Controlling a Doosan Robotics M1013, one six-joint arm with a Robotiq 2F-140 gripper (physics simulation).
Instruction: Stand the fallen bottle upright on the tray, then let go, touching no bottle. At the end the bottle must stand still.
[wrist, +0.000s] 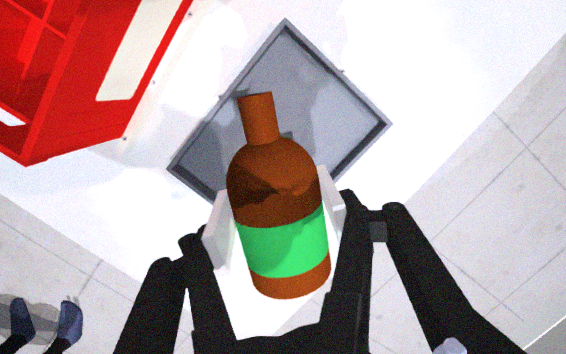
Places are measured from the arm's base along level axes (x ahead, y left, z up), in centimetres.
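Where they show: gripper, fingertip midpoint: (275, 193).
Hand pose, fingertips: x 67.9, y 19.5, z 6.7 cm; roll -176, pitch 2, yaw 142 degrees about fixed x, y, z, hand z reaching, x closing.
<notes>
Things, the pixels of their top centre, and the offset from my fingertips. "pt": a spot on its surface instead. Level surfaces: height alone.
- brown bottle, top centre: (272, 210) dz +4.3, dx -0.3, dy -0.3 cm
- grey square tray, surface spot: (340, 70) pt dz -14.9, dx -13.3, dy -0.6 cm
- red crate, surface spot: (75, 100) pt dz -2.8, dx +5.0, dy -18.7 cm
- white table top, surface height: dz -17.4 cm
A brown bottle (281, 245) with a green label is held between the two pale finger pads of my gripper (275, 193), which is shut on it. The bottle's neck points to the top of the view, and its base is toward the gripper's body. The grey square tray (340, 70) with a raised rim lies beyond and below the bottle, looking smaller than the bottle's surroundings near the fingers. The bottle is above the tray and hides part of its lower left area. The bottle's far side is hidden.
A red crate (75, 100) with a pale panel stands at the upper left, beside the tray on the white table top (425, 60). Tiled floor (500, 210) shows beyond the table's edges. Blue shoes (70, 322) show at the lower left.
</notes>
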